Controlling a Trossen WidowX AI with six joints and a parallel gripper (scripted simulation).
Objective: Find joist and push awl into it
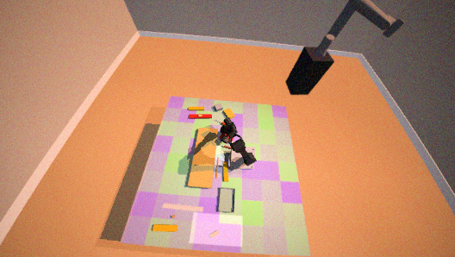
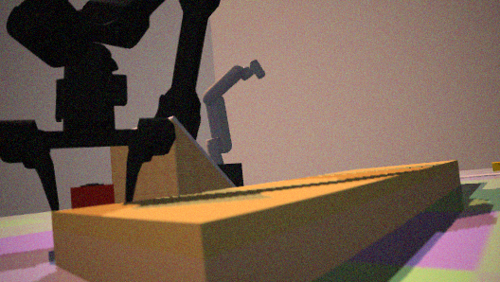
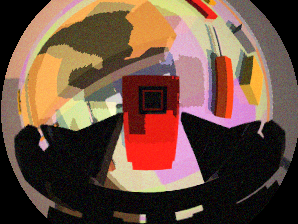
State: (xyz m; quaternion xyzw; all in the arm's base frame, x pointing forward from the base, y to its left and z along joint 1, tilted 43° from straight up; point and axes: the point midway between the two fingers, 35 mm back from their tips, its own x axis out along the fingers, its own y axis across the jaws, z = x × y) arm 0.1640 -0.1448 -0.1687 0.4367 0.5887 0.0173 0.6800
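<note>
Right now my gripper tip is 20 mm below the red stud finder. The rest, counted from my gripper tip: grey tray (30 mm ahead, 530 mm to the left, 10 mm below); red level (240 mm ahead, 240 mm to the right, 10 mm below); awl (20 mm ahead, 90 mm to the left, 20 mm below).
</note>
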